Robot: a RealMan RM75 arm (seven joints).
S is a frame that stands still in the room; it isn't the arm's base.
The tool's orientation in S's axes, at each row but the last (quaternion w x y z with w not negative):
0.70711 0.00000 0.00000 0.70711
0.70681 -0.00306 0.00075 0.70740
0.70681 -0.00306 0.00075 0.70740
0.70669 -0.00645 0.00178 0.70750
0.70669 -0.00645 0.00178 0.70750
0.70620 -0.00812 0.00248 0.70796
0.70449 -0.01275 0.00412 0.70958
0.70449 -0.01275 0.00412 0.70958
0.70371 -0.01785 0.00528 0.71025
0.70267 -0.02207 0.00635 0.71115
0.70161 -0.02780 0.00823 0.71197
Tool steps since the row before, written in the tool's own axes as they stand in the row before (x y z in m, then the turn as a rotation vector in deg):
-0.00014 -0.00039 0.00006 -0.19 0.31 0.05
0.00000 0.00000 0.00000 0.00 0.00 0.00
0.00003 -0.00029 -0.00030 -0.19 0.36 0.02
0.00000 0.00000 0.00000 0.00 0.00 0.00
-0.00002 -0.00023 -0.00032 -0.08 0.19 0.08
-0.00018 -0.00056 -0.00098 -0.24 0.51 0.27
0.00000 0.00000 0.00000 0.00 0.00 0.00
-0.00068 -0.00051 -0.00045 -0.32 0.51 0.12
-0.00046 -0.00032 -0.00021 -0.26 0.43 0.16
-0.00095 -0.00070 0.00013 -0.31 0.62 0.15
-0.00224 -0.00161 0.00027 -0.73 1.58 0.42
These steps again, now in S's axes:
0.00039 -0.00014 0.00006 -0.31 -0.19 0.05
0.00000 0.00000 0.00000 0.00 0.00 0.00
0.00029 0.00003 -0.00030 -0.36 -0.19 0.02
0.00000 0.00000 0.00000 0.00 0.00 0.00
0.00023 -0.00002 -0.00032 -0.19 -0.08 0.08
0.00057 -0.00019 -0.00097 -0.51 -0.24 0.27
0.00000 0.00000 0.00000 0.00 0.00 0.00
0.00052 -0.00069 -0.00043 -0.51 -0.32 0.12
0.00033 -0.00046 -0.00019 -0.43 -0.26 0.16
0.00071 -0.00094 0.00018 -0.62 -0.31 0.15
0.00163 -0.00220 0.00043 -1.58 -0.73 0.41

